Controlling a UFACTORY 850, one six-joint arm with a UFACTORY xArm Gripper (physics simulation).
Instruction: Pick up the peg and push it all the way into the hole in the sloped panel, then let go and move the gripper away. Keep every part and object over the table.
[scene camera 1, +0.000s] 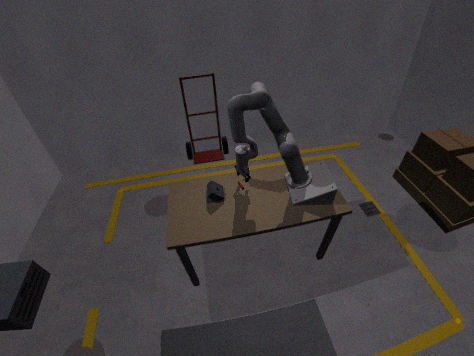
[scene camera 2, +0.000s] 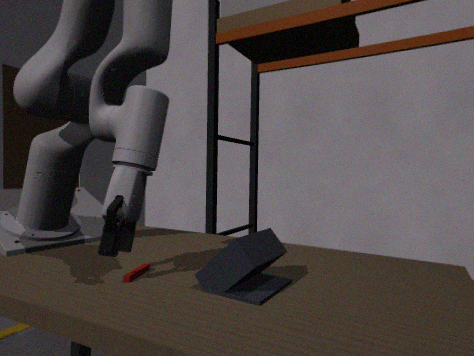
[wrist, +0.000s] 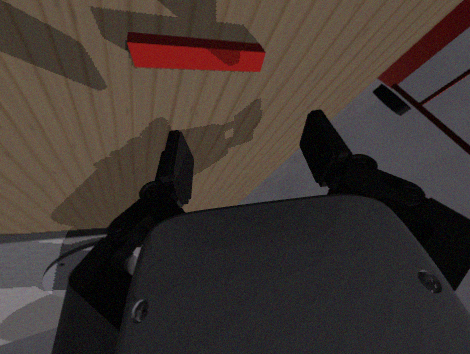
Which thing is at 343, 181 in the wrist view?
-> My gripper.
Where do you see my gripper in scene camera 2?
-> At 115, 253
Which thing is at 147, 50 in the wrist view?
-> A red peg.
